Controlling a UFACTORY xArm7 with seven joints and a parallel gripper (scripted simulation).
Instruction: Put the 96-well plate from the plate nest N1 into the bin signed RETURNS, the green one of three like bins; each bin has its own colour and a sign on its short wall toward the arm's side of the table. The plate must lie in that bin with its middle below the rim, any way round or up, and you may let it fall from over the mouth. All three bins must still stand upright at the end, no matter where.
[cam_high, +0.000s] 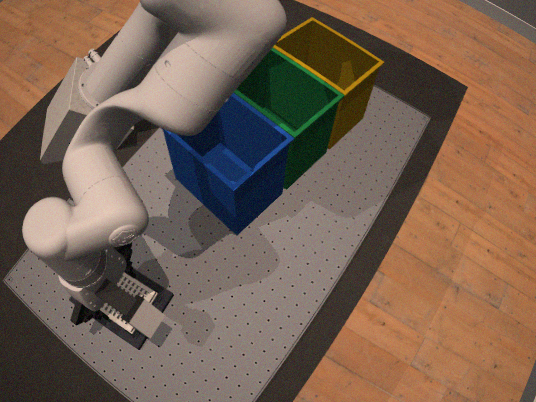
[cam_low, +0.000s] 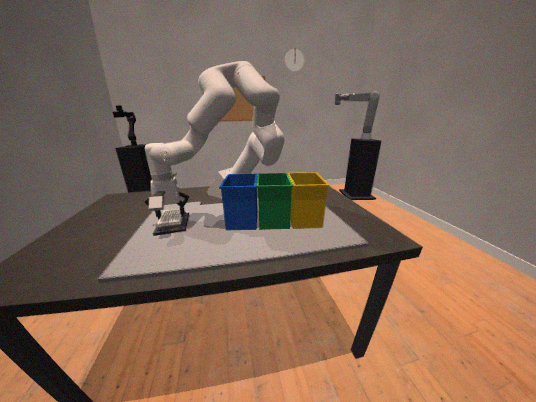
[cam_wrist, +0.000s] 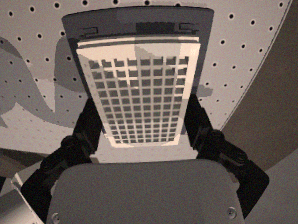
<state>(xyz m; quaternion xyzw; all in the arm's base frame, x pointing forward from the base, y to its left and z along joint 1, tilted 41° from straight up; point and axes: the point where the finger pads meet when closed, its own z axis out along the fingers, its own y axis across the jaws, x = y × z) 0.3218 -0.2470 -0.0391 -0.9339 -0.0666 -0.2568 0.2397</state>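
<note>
The dark plate nest is 40 mm below my hand. Also, from my hand: blue bin (300 mm to the left, 50 mm above, 30 mm behind); then green bin (430 mm to the left, 50 mm above, 30 mm behind); then white 96-well plate (10 mm below).
</note>
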